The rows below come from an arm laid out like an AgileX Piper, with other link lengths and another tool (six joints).
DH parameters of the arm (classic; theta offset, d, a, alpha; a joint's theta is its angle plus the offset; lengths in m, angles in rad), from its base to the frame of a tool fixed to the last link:
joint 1: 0 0.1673 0 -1.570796
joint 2: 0.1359 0 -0.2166 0
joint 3: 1.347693 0 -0.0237 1.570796
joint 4: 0 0.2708 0 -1.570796
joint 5: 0 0 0 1.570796
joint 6: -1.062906 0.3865 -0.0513 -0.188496
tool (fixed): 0 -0.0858 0 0
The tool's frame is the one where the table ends.
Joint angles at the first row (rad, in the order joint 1, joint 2, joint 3, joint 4, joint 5, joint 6):
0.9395 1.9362 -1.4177 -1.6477 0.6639 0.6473
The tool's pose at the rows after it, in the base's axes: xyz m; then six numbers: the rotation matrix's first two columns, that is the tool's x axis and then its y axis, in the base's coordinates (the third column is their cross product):
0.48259 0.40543 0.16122 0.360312 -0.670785 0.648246 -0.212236 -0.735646 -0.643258
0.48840 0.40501 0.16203 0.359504 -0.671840 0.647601 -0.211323 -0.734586 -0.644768
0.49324 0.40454 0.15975 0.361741 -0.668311 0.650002 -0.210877 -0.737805 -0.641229
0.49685 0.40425 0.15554 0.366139 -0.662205 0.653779 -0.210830 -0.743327 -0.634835
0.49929 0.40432 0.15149 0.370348 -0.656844 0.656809 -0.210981 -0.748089 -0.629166
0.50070 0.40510 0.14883 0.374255 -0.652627 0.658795 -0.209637 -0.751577 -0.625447
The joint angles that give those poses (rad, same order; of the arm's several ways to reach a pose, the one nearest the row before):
0.9246 1.9477 -1.4419 -1.6489 0.6526 0.6433
0.9112 1.9605 -1.4610 -1.6501 0.6400 0.6379
0.8992 1.9752 -1.4766 -1.6512 0.6275 0.6307
0.8895 1.9900 -1.4886 -1.6519 0.6162 0.6230
0.8830 2.0027 -1.4980 -1.6523 0.6079 0.6173
0.8792 2.0121 -1.5056 -1.6527 0.6013 0.6130

